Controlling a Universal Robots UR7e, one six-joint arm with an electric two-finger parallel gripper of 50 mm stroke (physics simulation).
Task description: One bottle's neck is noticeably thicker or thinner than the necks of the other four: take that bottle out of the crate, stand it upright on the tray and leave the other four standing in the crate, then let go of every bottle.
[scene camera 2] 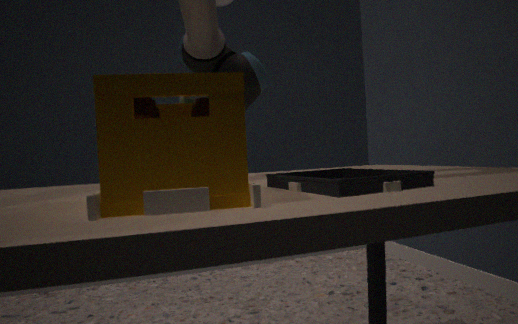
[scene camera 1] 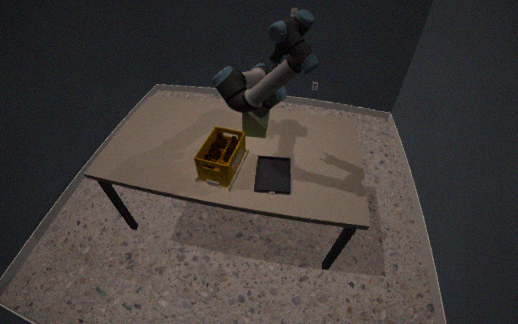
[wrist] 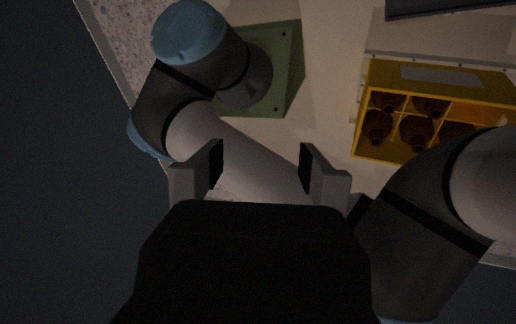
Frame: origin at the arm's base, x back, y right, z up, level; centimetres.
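Seen in the pictures: gripper, between the fingertips: (scene camera 1: 274,67) (wrist: 261,156); arm's base, origin of its link: (wrist: 242,77).
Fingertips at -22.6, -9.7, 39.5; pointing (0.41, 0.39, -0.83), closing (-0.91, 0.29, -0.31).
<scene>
Offsets run from my fingertips to a thing's top centre, as dx, dy, dz. "*": to the spot under its first point.
The yellow crate @[-16.0, +26.1, -37.8] (scene camera 1: 214,173) (scene camera 2: 172,150) (wrist: 440,80) stands upright on the table with dark brown bottles inside. In the wrist view two bottles @[-8.6, +20.0, -39.0] (wrist: 388,102) @[-17.2, +21.5, -39.0] (wrist: 431,106) stand in the row by the labelled wall; in the other row are two more bottles @[-6.2, +28.5, -39.0] (wrist: 377,126) @[-15.1, +30.3, -39.0] (wrist: 416,131) and a bottle @[-23.9, +32.4, -39.0] (wrist: 456,132) partly hidden by the arm. I cannot tell which neck differs. The dark tray @[-20.4, -2.9, -52.7] (scene camera 1: 273,175) (scene camera 2: 340,187) (wrist: 450,8) lies beside the crate, with no bottle showing on it. My gripper (wrist: 261,156) is open and empty, high above the table, apart from the crate.
The robot's green base block (scene camera 1: 256,125) (wrist: 292,70) stands behind the crate. Light strips @[* -30.4, +29.5, -53.8] (scene camera 2: 176,201) sit along the crate's foot and small light blocks @[* -33.7, -2.3, -54.5] (scene camera 2: 392,186) at the tray's edge. My arm's upper link (scene camera 1: 272,84) hangs over the table behind the crate and tray.
</scene>
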